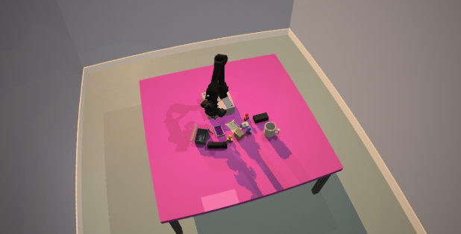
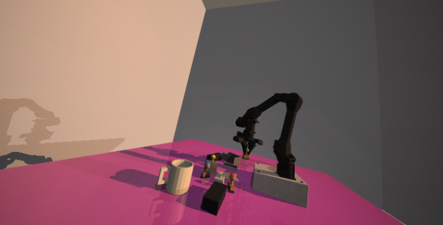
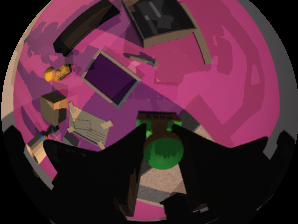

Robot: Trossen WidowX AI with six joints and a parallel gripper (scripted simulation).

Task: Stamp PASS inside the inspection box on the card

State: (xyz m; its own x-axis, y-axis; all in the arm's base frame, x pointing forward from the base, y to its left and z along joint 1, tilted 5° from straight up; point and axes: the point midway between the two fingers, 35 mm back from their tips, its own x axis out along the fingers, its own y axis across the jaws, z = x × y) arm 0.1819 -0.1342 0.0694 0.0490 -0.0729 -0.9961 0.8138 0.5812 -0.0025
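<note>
The purple ink pad is 80 mm ahead of my gripper tip, 10 mm to the left of it and 90 mm below it. From my gripper tip the other things lie so: white card (80 mm ahead, 120 mm to the left, 100 mm below); dark tray (100 mm ahead, 130 mm to the right, 80 mm below); green-knobbed stamp (right at my gripper tip).
</note>
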